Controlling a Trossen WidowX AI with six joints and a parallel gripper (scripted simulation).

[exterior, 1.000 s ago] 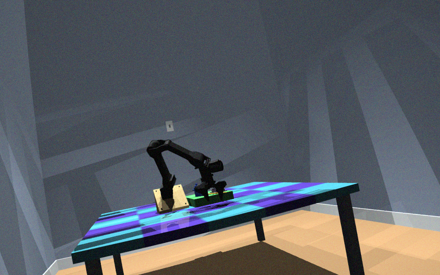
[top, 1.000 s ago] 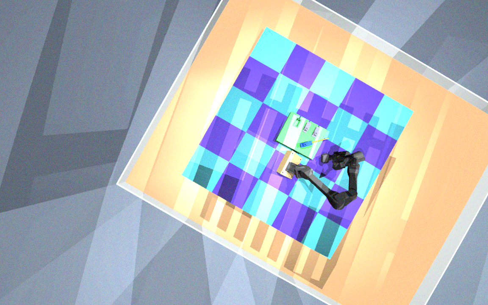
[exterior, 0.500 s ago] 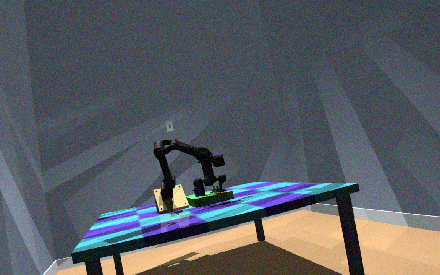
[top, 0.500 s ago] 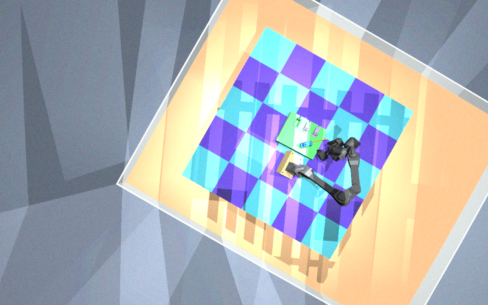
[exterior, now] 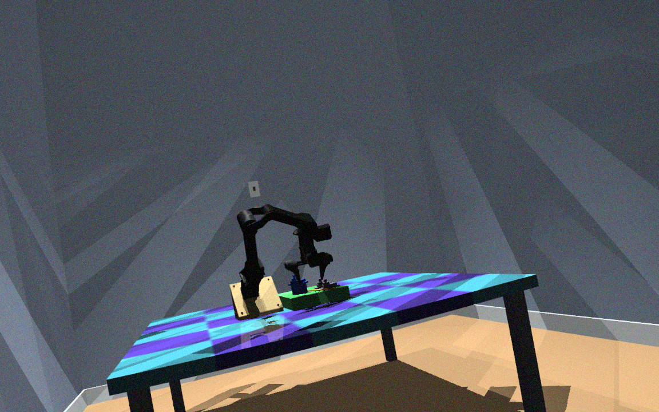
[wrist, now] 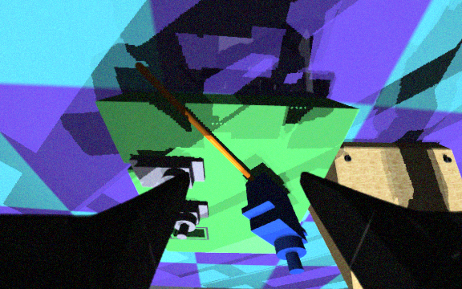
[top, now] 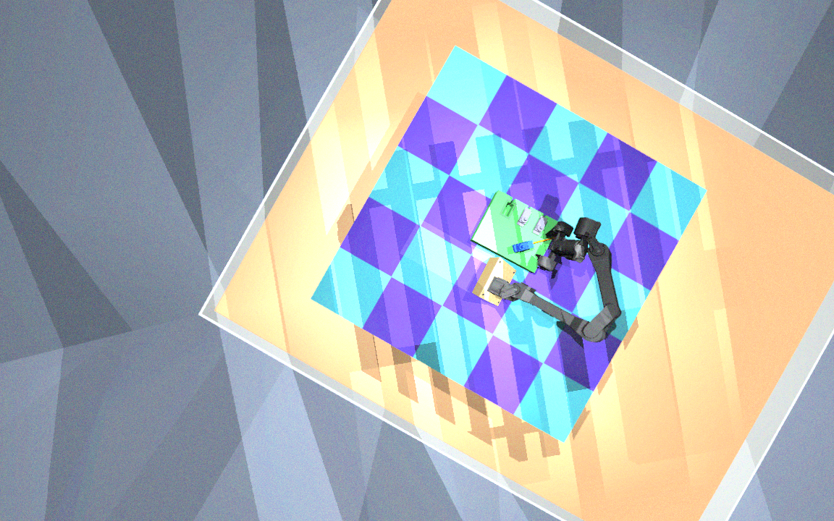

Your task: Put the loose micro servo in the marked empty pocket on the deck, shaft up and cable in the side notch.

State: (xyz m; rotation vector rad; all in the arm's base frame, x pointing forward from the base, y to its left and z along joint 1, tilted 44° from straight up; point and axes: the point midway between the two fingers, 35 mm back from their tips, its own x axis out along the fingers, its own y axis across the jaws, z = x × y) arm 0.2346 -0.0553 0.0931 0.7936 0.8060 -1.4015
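Now: the green robot deck 30 mm behind my gripper tip, 100 mm to the left of it and 70 mm below it.
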